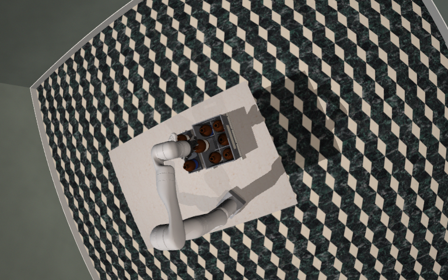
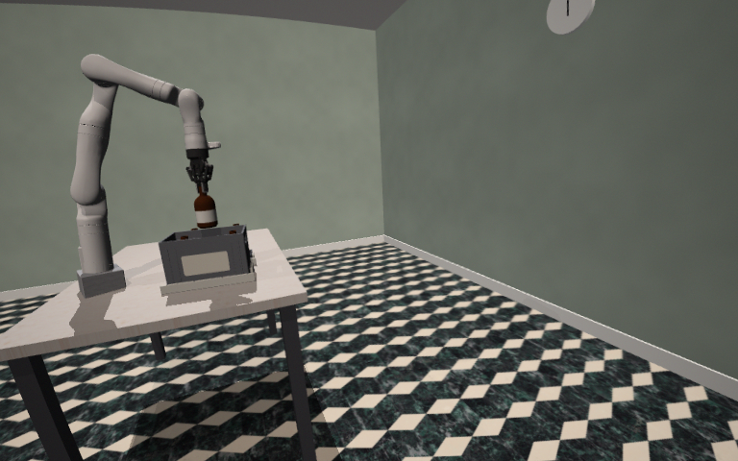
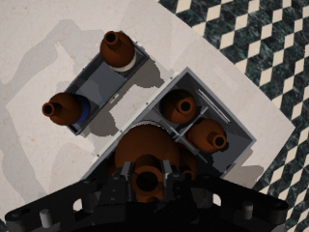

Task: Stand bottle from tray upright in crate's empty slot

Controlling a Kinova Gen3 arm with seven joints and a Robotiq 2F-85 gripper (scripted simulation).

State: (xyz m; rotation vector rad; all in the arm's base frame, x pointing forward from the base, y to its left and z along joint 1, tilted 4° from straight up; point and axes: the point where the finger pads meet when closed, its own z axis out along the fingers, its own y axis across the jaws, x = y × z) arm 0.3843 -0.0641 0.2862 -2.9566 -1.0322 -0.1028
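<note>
Right now the brown bottle is 70 mm below my hand. The rest, counted from my hand: grey tray: 320 mm below, 170 mm to the left, 20 mm ahead; grey crate: 250 mm below, 50 mm to the right, 10 mm behind.
</note>
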